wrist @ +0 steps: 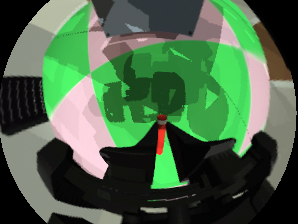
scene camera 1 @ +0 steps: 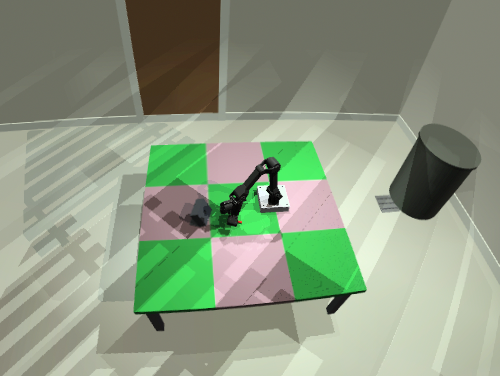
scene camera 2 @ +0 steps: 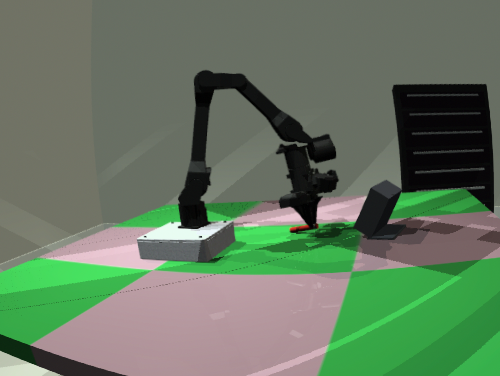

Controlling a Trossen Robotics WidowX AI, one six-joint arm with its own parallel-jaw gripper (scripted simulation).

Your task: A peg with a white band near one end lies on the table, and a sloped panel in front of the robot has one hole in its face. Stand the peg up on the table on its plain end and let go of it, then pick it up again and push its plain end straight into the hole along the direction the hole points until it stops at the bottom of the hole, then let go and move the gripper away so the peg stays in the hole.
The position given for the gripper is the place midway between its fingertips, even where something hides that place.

In view: the gripper (scene camera 2: 312, 226).
The gripper is seen too in the wrist view (wrist: 161, 124).
